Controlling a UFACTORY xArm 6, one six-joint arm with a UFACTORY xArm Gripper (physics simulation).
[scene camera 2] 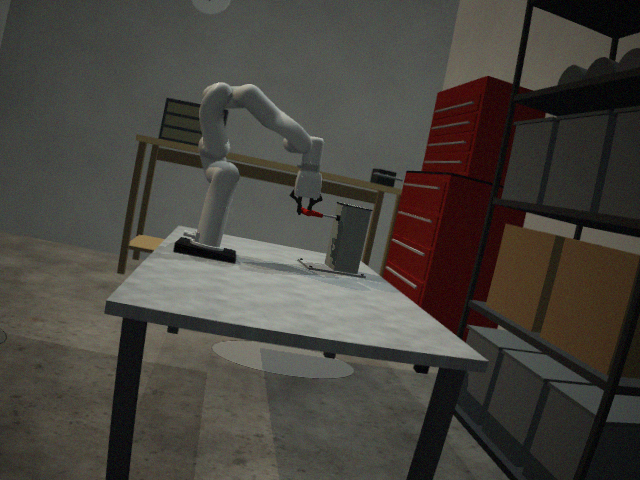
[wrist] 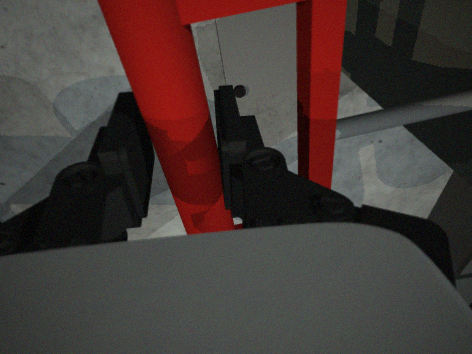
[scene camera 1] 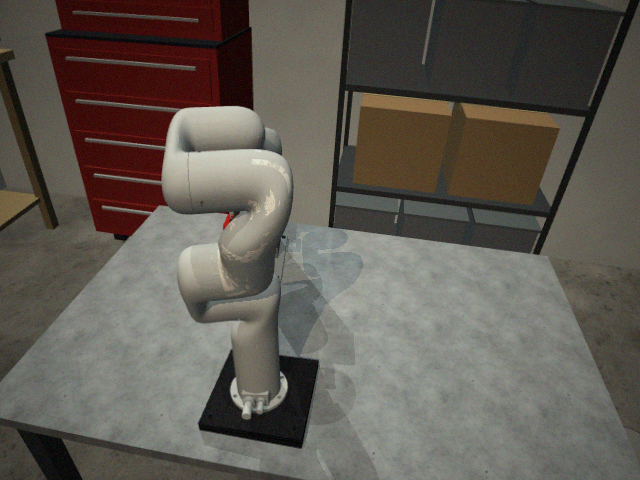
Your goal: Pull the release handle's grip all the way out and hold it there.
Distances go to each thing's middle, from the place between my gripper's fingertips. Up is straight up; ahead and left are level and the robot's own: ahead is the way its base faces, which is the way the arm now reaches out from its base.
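Scene:
Relative to the thin base plate (wrist: 259, 52), my gripper is 16 cm short of it, 1 cm to the left of it and 19 cm above it.

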